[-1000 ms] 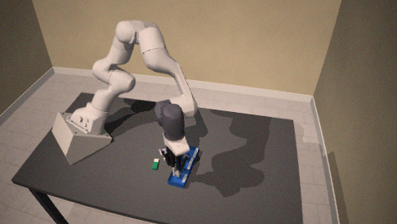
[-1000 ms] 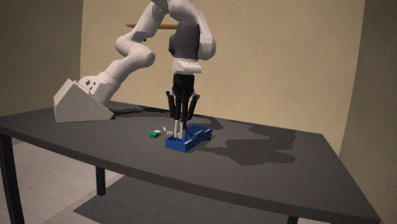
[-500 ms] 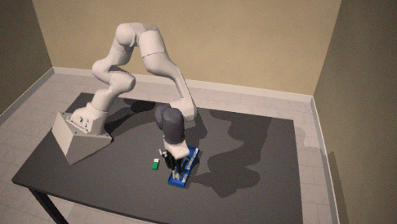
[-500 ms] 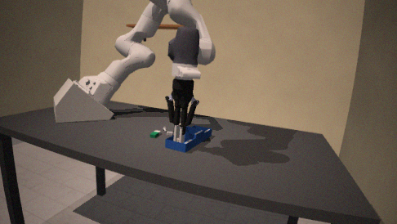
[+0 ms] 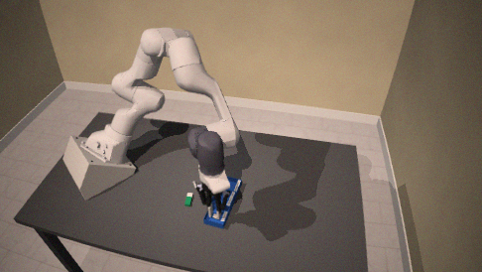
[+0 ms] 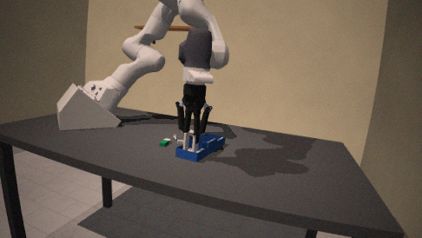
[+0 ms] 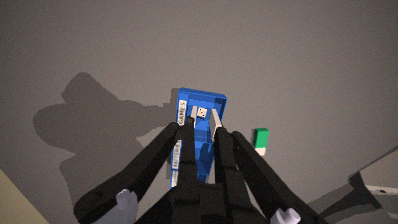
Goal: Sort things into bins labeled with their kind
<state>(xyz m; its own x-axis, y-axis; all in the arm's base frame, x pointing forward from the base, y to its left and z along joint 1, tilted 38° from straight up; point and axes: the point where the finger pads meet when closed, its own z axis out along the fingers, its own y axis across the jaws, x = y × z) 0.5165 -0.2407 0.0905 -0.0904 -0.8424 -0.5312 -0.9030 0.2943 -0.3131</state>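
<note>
The white die is 3 cm below my hand. Also, from my hand: white bolt 16 cm to the left, 13 cm behind, 4 cm below; eraser 13 cm behind, 7 cm to the left, 4 cm below; pale grey piece 11 cm to the left, 9 cm behind, 4 cm below.
</note>
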